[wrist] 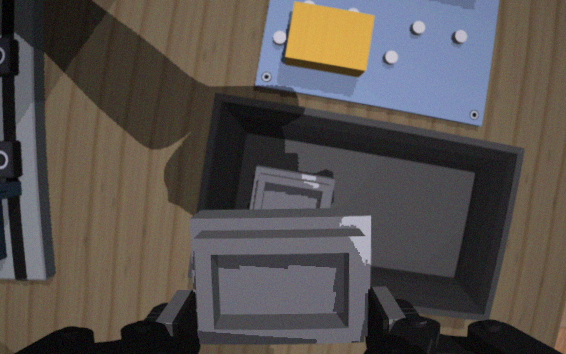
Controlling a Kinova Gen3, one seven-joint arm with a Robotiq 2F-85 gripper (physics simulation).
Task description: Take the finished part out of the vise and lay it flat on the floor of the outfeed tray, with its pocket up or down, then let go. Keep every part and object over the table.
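Places are measured from the arm's base along level axes (x back, y left, z down), in metres.
Where they show: gripper, fingertip midpoint: (282, 315).
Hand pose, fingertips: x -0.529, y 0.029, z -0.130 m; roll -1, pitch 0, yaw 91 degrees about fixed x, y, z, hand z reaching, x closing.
Observation:
Things, the pixels of their top centre, and the offset from my fingertips. "spot": a spot on its surface instead. Level surfaces: height alone.
- grey finished part, middle of its top: (280, 292) dx +0.015, dy +0.000, dz -0.021 m
- dark grey outfeed tray, surface spot: (505, 225) spot: dx -0.009, dy +0.172, dz +0.188 m
- grey part, middle of its top: (291, 203) dx +0.017, dy +0.005, dz +0.183 m
- blue plate, middle of its top: (387, 3) dx +0.172, dy +0.090, dz +0.222 m
- yellow block, middle of its top: (330, 35) dx +0.138, dy +0.039, dz +0.186 m
- vise's grey base, surface spot: (42, 240) spot: dx -0.012, dy -0.206, dz +0.212 m
- tray floor's right half, surface spot: (415, 215) spot: dx -0.002, dy +0.106, dz +0.218 m
- Wooden table, its level: dz +0.230 m
My gripper (282, 315) is shut on a grey finished part (280, 322), a rectangular block with a stepped edge and a rectangular pocket that faces the camera. The part is held near the bottom of the view, one finger on each short side. It hangs above the dark grey outfeed tray (505, 225), over its near left part, and hides some of the tray's near wall and floor. Another grey part (292, 176) with a pocket facing up lies in the left half of the tray, partly hidden behind the held part. The height of the held part above the tray cannot be told.
A blue plate (430, 90) with white pegs and a yellow block (330, 37) lies beyond the tray. The vise's grey base (42, 240) with black clamps shows at the left edge. The tray floor's right half (415, 215) shows bare. Wooden table (125, 225) surrounds them.

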